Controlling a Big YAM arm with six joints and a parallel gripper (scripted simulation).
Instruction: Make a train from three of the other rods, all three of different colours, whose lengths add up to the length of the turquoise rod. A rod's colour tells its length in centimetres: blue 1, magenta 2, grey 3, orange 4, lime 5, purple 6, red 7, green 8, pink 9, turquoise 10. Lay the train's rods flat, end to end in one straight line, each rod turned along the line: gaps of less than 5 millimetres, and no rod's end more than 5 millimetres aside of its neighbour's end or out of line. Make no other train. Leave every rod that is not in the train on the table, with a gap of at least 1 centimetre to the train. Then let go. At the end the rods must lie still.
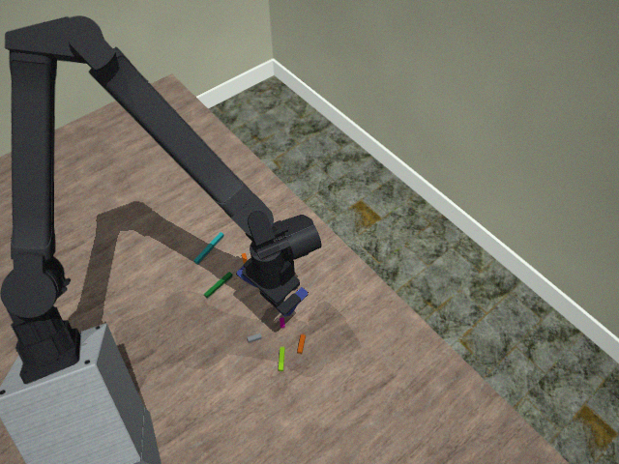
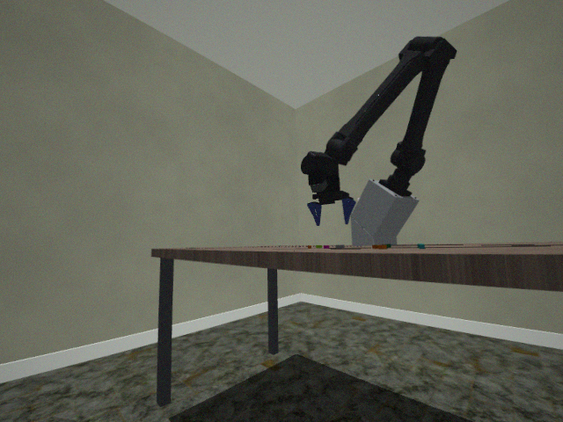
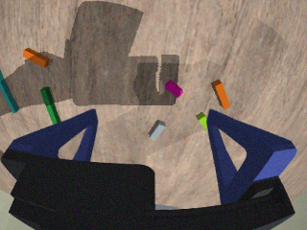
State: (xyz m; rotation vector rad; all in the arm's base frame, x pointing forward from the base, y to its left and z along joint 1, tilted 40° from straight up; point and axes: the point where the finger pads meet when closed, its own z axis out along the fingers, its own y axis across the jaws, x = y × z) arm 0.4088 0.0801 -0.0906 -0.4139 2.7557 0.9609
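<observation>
The magenta rod is 8 cm below my hand and 3 cm to the right of it. From my hand the other things lie so: lime rod: 10 cm to the right, 8 cm below, 4 cm behind; grey rod: 8 cm below, 7 cm behind, 3 cm to the right; green rod: 13 cm to the left, 9 cm behind, 8 cm below.
</observation>
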